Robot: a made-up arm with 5 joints.
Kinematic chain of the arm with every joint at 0, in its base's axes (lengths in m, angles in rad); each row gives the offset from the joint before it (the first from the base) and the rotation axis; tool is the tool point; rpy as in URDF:
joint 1: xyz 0 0 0.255 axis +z
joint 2: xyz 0 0 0 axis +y
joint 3: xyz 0.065 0 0.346 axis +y
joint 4: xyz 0.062 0 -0.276 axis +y
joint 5: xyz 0.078 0 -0.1 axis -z
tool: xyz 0 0 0 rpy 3.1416 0 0
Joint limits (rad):
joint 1: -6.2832..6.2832
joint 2: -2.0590..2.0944
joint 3: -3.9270..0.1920
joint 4: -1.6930..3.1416
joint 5: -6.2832..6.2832
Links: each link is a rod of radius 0.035 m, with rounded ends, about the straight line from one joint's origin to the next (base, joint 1, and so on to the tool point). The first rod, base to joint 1, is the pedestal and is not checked.
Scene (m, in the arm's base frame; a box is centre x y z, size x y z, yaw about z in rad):
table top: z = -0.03
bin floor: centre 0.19 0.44 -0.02 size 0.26 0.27 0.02 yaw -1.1
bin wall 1: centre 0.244 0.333 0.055 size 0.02 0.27 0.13 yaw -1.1
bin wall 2: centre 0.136 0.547 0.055 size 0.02 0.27 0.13 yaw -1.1
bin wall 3: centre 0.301 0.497 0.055 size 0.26 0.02 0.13 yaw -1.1
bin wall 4: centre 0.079 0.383 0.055 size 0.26 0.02 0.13 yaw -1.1
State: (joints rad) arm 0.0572 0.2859 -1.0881 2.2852 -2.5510
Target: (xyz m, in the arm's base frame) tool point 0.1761 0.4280 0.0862
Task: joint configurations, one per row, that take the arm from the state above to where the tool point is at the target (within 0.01 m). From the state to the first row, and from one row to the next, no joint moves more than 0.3 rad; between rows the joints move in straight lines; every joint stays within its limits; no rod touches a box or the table.
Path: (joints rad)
1: 0.3380 0.3711 -1.1990 2.2031 -2.5510
2: 0.6188 0.4563 -1.3099 2.1209 -2.5510
3: 0.8996 0.5414 -1.4209 2.0388 -2.5510
4: 1.1805 0.6266 -1.5318 1.9567 -2.5510
5: 1.1805 0.8111 -1.5578 1.8847 -2.5510
6: 1.1805 0.9955 -1.5837 1.8127 -2.5510

